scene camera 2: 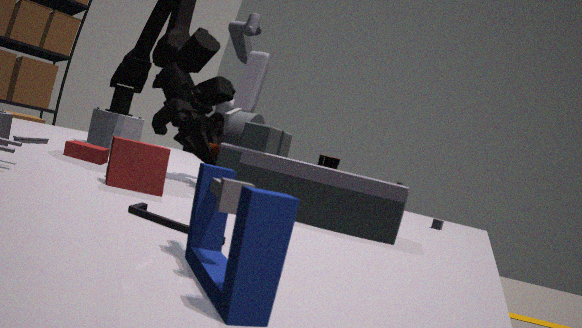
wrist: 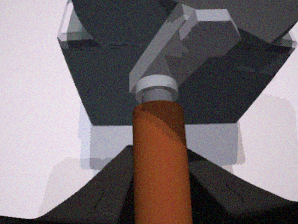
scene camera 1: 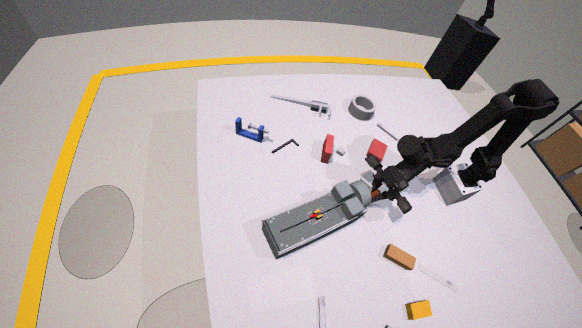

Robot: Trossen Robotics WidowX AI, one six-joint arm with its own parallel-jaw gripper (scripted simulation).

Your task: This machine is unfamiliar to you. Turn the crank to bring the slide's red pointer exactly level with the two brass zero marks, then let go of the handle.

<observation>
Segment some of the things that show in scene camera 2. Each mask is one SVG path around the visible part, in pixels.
My gripper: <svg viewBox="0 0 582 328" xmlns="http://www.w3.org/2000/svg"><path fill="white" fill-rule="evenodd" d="M183 80L172 86L167 92L166 100L163 102L165 106L154 115L152 127L155 134L165 135L168 131L166 125L172 122L173 127L179 127L179 133L173 139L182 146L184 145L185 148L205 164L216 166L218 155L213 154L209 143L218 145L217 138L224 133L224 114L214 112L210 117L207 117L206 114L214 110L212 106L219 105L225 101L231 101L236 90L233 89L233 84L223 76L211 78L197 84L197 86L192 80Z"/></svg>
A blue clamp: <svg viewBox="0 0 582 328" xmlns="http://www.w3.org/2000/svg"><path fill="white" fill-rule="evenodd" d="M200 162L189 222L185 259L225 325L267 327L300 200L287 194L256 189L250 183L235 181L237 172L231 169ZM236 215L227 259L221 252L224 241L223 236L228 214Z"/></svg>
</observation>
